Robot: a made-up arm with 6 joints. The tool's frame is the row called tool.
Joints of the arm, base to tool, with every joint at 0 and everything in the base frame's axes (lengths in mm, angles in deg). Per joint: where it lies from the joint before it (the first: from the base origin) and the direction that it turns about. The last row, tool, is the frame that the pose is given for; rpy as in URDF.
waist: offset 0 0 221.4 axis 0 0 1
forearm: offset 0 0 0 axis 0 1 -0.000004
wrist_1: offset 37.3 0 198.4 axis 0 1 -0.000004
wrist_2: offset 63 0 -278.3 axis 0 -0.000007 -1
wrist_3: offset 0 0 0 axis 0 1 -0.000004
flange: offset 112.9 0 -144.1 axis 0 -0.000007 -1
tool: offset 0 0 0 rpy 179.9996 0 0
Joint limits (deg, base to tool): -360..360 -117.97..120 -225..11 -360..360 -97..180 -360..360
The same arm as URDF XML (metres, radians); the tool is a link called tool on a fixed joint. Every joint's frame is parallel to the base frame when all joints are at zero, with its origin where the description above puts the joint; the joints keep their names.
<robot name="arm">
<joint name="tool_joint" type="fixed"><parent link="link6"/><child link="tool"/><origin xyz="0 0 0" rpy="3.1416 0 0"/></joint>
<joint name="flange" type="revolute"><parent link="link5"/><child link="link6"/><origin xyz="0.1129 0 -0.1441"/><axis xyz="0 0 -1"/><limit lower="-6.2832" upper="6.2832"/></joint>
<joint name="wrist_3" type="revolute"><parent link="link4"/><child link="link5"/><origin xyz="0 0 0"/><axis xyz="0 1 0"/><limit lower="-1.693" upper="3.1416"/></joint>
<joint name="wrist_2" type="revolute"><parent link="link3"/><child link="link4"/><origin xyz="0.063 0 -0.2783"/><axis xyz="0 0 -1"/><limit lower="-6.2832" upper="6.2832"/></joint>
<joint name="wrist_1" type="revolute"><parent link="link2"/><child link="link3"/><origin xyz="0.0373 0 0.1984"/><axis xyz="0 1 0"/><limit lower="-3.927" upper="0.192"/></joint>
<joint name="forearm" type="revolute"><parent link="link1"/><child link="link2"/><origin xyz="0 0 0"/><axis xyz="0 1 0"/><limit lower="-2.059" upper="2.0944"/></joint>
<joint name="waist" type="revolute"><parent link="base_link"/><child link="link1"/><origin xyz="0 0 0.2214"/><axis xyz="0 0 1"/><limit lower="-6.2832" upper="6.2832"/></joint>
<link name="base_link"/>
<link name="link1"/>
<link name="link2"/>
<link name="link3"/>
<link name="link4"/>
<link name="link5"/>
<link name="link6"/>
<link name="tool"/>
</robot>

